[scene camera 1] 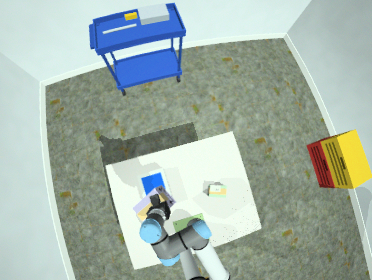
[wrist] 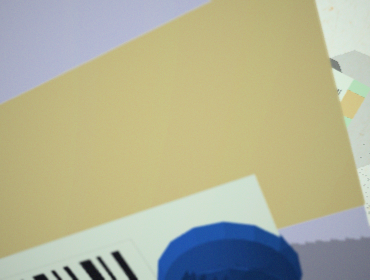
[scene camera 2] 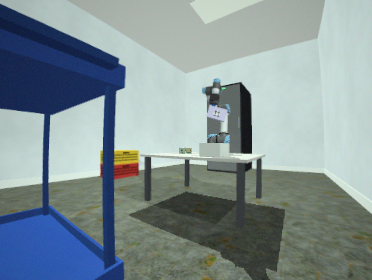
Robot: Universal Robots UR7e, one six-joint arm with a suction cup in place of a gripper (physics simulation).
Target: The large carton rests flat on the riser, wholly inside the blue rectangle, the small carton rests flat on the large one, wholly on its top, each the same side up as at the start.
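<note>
The large carton, lilac with a tan band and a white barcode label, hangs from my gripper. The blue suction cup is on its top face. In scene camera 2 the carton is tilted, well above the white riser and clear of it. The blue rectangle on the riser's top shows beyond the carton; the carton hides the near edge of the riser in scene camera 1. The small carton, green, white and orange, stands on the table, apart from the riser.
The white table carries a flat green patch beside the arm. A blue cart stands beyond the table. Yellow and red crates stand to one side. A black cabinet stands behind the arm.
</note>
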